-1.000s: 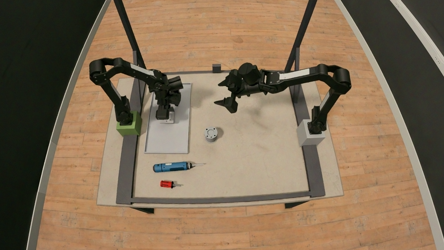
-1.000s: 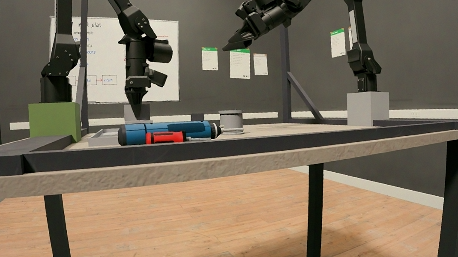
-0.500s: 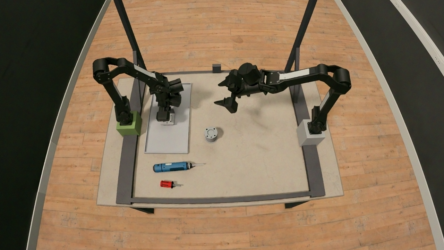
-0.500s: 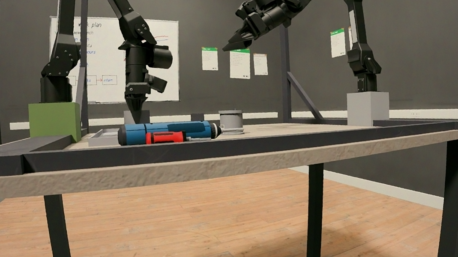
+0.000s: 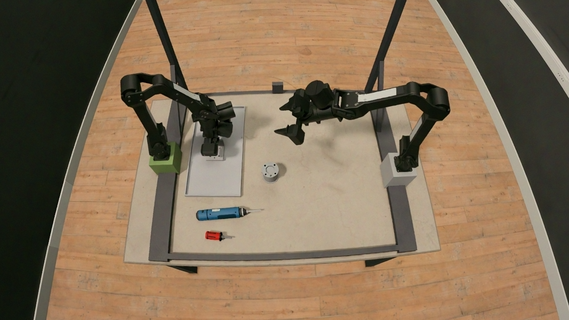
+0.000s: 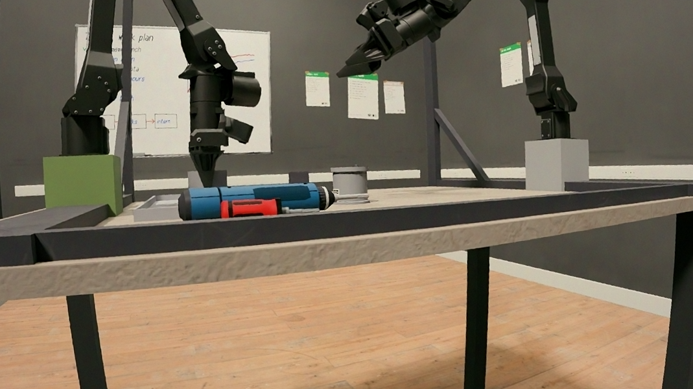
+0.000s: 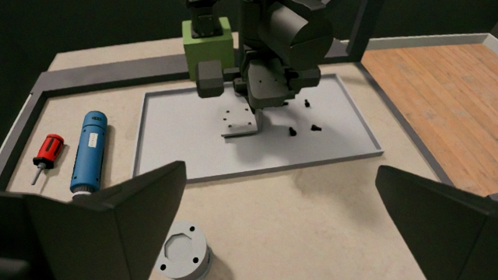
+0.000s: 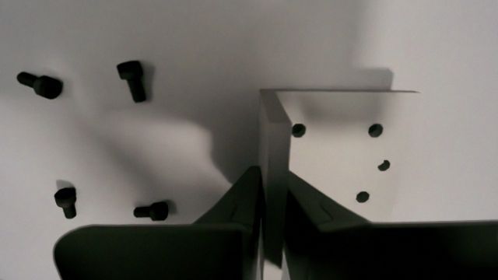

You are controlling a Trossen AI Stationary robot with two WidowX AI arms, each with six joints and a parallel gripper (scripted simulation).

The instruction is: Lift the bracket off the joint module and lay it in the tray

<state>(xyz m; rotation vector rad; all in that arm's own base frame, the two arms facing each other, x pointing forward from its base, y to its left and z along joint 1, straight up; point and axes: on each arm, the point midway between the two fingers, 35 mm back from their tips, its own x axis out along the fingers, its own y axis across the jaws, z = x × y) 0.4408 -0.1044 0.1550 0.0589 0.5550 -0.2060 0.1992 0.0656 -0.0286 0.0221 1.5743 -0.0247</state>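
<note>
Now: right hand 10 mm short of the grey tray and 60 mm above it. Round my right hand: grey round joint module (110 mm ahead, 230 mm to the left, 30 mm below); grey L-shaped bracket (30 mm ahead, 40 mm below); small red screwdriver (370 mm ahead, 60 mm to the left, 50 mm below).
</note>
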